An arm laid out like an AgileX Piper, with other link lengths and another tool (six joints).
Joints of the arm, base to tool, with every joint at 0 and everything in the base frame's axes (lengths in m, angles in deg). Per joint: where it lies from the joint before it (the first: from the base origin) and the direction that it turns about. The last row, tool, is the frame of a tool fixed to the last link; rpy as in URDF.
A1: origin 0 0 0.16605 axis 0 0 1
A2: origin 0 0 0 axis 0 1 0
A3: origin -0.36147 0 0.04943 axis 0 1 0
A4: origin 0.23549 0 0.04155 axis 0.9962 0 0.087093
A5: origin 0 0 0 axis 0 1 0
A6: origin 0.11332 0 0.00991 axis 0.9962 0 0.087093
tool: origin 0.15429 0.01 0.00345 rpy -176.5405 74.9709 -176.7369
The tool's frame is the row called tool.
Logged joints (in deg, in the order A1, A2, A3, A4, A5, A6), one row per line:
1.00, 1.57, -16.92, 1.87, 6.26, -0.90
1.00, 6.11, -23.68, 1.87, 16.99, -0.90
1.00, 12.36, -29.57, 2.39, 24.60, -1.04
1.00, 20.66, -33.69, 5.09, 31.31, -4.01
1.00, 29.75, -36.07, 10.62, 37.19, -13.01
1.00, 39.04, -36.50, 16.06, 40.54, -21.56
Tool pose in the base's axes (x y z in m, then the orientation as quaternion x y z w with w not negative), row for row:
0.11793, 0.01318, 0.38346, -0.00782, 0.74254, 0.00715, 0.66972
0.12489, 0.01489, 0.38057, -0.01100, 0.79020, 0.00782, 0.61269
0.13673, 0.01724, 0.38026, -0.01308, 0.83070, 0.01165, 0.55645
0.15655, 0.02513, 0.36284, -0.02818, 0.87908, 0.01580, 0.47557
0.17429, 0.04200, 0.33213, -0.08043, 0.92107, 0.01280, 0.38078
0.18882, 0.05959, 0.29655, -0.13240, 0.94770, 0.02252, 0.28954
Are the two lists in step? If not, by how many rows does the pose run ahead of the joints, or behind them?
They are in step.
